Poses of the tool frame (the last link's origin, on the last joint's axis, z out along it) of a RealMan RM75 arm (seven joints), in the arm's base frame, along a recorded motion.
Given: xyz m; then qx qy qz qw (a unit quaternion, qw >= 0).
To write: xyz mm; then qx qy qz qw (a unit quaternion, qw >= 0). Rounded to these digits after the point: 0 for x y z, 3 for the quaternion.
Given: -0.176 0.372 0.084 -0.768 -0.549 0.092 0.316
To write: -176 372 84 -0.768 -0.549 0.092 0.316
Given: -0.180 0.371 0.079 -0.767 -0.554 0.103 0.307
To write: -180 371 79 -0.767 -0.554 0.103 0.307
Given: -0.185 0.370 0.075 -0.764 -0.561 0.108 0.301
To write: -185 370 75 -0.764 -0.561 0.108 0.301
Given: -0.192 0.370 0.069 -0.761 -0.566 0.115 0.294
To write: -192 370 69 -0.761 -0.566 0.115 0.294
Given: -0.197 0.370 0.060 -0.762 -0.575 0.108 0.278
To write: -197 370 60 -0.762 -0.575 0.108 0.278
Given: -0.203 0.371 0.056 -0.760 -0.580 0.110 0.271
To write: -203 371 56 -0.760 -0.580 0.110 0.271
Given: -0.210 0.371 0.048 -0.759 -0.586 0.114 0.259
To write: -210 371 48 -0.759 -0.586 0.114 0.259
